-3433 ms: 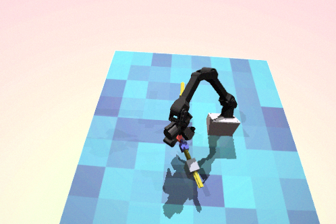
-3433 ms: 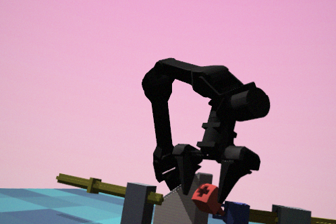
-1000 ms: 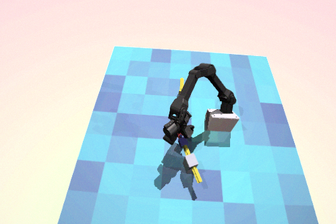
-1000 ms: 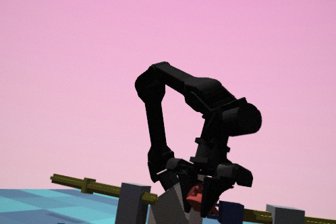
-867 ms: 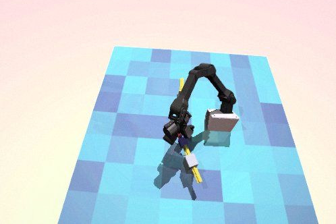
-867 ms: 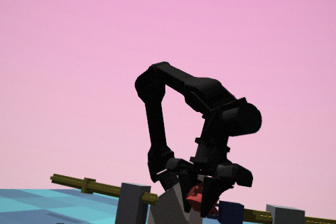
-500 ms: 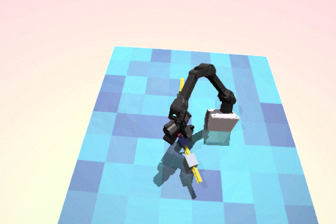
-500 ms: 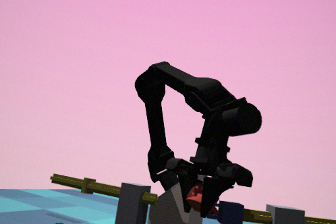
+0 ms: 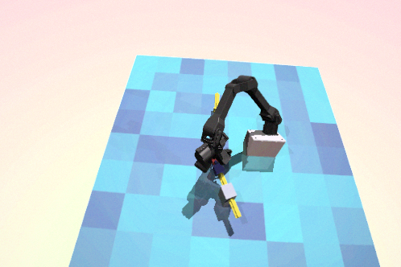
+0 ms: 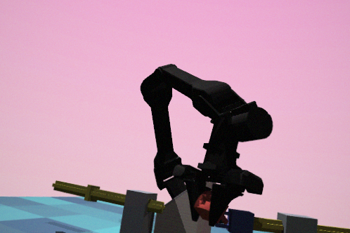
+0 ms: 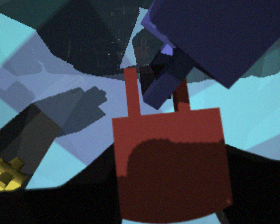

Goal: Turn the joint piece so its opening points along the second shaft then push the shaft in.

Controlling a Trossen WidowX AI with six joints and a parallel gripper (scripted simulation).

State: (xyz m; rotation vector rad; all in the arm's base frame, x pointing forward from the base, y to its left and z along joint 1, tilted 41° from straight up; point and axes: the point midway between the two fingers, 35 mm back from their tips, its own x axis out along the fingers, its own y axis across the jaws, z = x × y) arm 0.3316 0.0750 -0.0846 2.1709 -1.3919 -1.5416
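My gripper tip is now 30 mm below the red joint piece, 20 mm past it and 10 mm to the right of it.
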